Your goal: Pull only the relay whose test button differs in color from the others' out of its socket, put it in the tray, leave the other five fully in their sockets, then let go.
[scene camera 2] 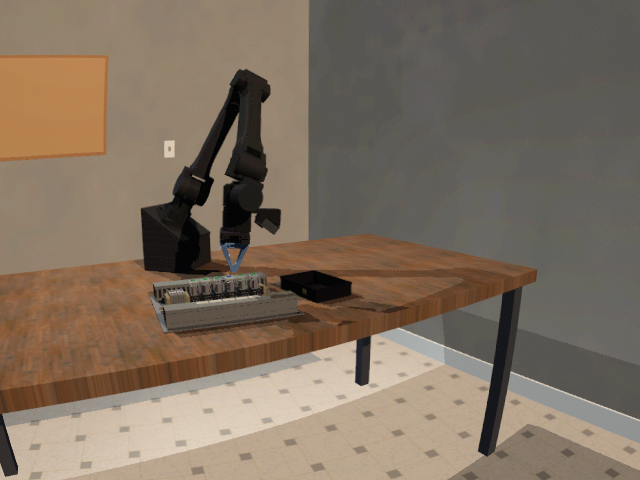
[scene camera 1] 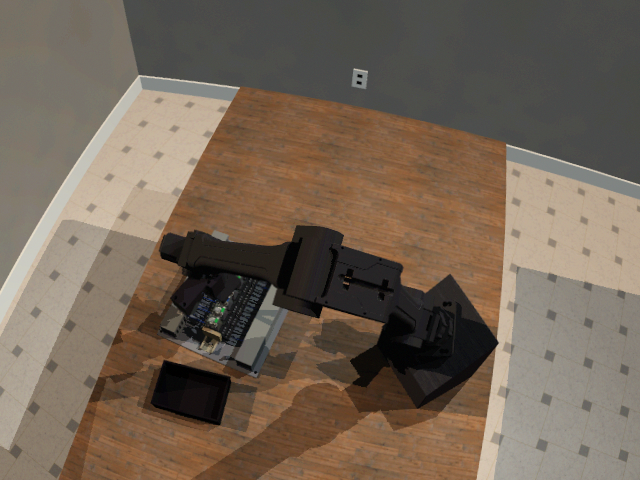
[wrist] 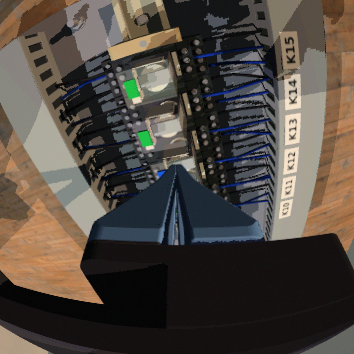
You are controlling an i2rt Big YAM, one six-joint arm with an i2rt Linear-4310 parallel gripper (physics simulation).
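Where they show: gripper, between the fingertips: [scene camera 2: 234,272] [scene camera 1: 220,298] [wrist: 175,173]; arm's base, origin of its link: [scene camera 2: 173,220] [scene camera 1: 436,328].
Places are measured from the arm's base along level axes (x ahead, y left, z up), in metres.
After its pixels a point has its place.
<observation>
The relay with the blue test button [scene camera 2: 229,276] {x 0.470, y 0.005, z -0.087 m} [wrist: 161,174] sits in the row of sockets, third from the K15 end. In the wrist view my fingertips partly cover it. Two relays with green buttons, the end one [wrist: 155,79] {x 0.488, y 0.065, z -0.088 m} and its neighbour [wrist: 165,128] {x 0.483, y 0.037, z -0.087 m}, sit in their sockets. More green buttons show along the row in scene camera 2. My gripper [scene camera 2: 234,270] {x 0.480, y 0.014, z -0.075 m} [wrist: 175,173] {x 0.480, y 0.014, z -0.075 m} is shut and empty, pointing down with its tips close above the blue-button relay; whether they touch it is unclear. The black tray [scene camera 1: 188,390] {x 0.500, y 0.231, z -0.153 m} [scene camera 2: 330,293] {x 0.568, y 0.230, z -0.139 m} shows no relay inside in scene camera 1.
Grey wire ducts [scene camera 1: 254,338] [scene camera 2: 232,312] {x 0.592, y -0.041, z -0.133 m} [wrist: 305,200] {x 0.579, y -0.095, z -0.113 m} run along both sides of the relay row, with wires between. A tan end bracket [scene camera 1: 211,334] {x 0.485, y 0.088, z -0.122 m} [wrist: 144,44] {x 0.486, y 0.082, z -0.115 m} stands at the row's end nearest the tray. The arm's black base [scene camera 1: 439,341] {x -0.006, y 0.047, z 0.039 m} [scene camera 2: 173,240] {x 0.087, y -0.028, z -0.051 m} stands on the table.
</observation>
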